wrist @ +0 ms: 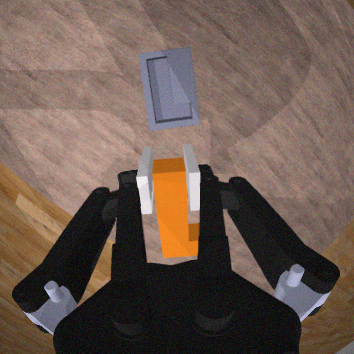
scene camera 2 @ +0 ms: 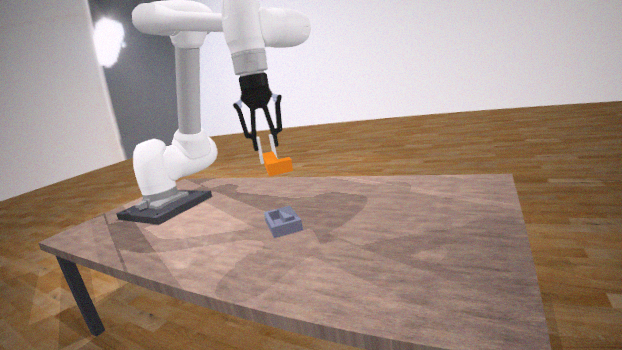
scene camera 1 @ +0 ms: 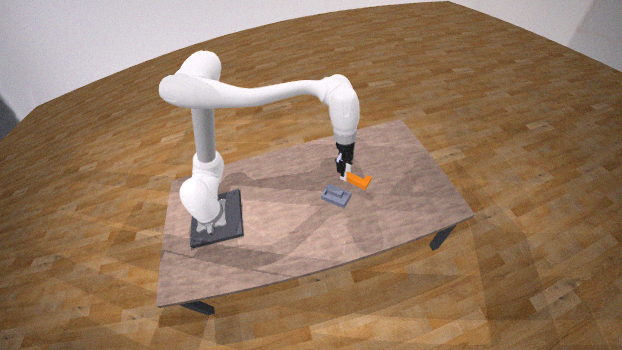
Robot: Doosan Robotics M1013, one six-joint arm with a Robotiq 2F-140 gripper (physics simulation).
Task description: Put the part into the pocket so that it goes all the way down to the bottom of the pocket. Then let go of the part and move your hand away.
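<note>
The orange L-shaped part (scene camera 1: pixel 358 180) (scene camera 2: pixel 278 164) (wrist: pixel 172 215) is held between the pale fingertips of my gripper (scene camera 1: pixel 345 173) (scene camera 2: pixel 267 151) (wrist: pixel 168 159), which is shut on it. The part hangs in the air above the table, apart from the pocket block. The blue-grey block with the pocket (scene camera 1: pixel 336 195) (scene camera 2: pixel 283 229) (wrist: pixel 195 110) lies on the table. In the wrist view it lies ahead of the fingertips, and its recess shows with no part in it. In scene camera 2 it is below the held part.
The wooden table (scene camera 1: pixel 280 235) (scene camera 2: pixel 400 280) (wrist: pixel 50 140) bears the block and the arm's dark base plate (scene camera 1: pixel 235 212) (scene camera 2: pixel 150 215), which is at the left in both scene views. The table's edges and dark legs show, with wooden floor around them.
</note>
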